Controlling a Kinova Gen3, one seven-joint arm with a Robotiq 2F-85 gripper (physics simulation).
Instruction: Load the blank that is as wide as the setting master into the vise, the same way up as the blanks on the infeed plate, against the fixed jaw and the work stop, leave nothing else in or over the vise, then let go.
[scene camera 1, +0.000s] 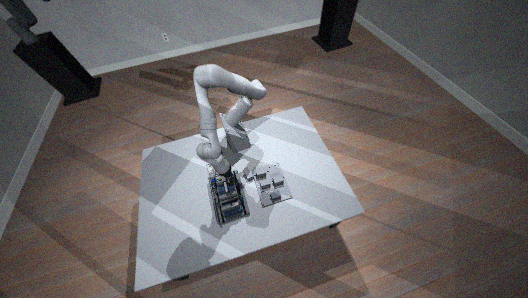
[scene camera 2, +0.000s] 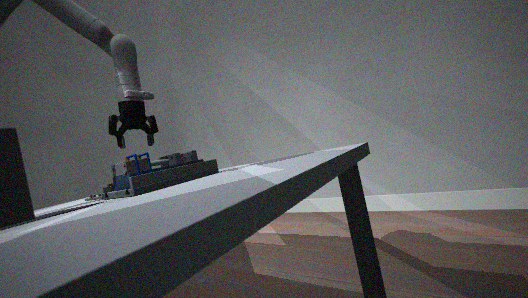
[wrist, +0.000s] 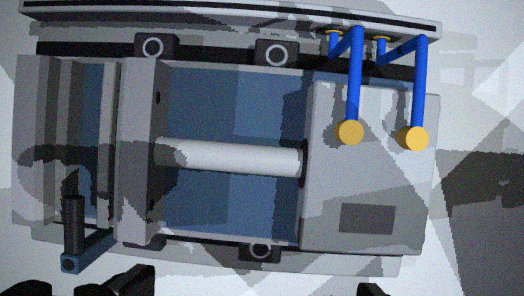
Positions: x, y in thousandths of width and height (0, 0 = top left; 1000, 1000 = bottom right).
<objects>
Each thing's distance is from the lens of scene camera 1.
infeed plate (scene camera 1: 524, 572): 129 cm
</objects>
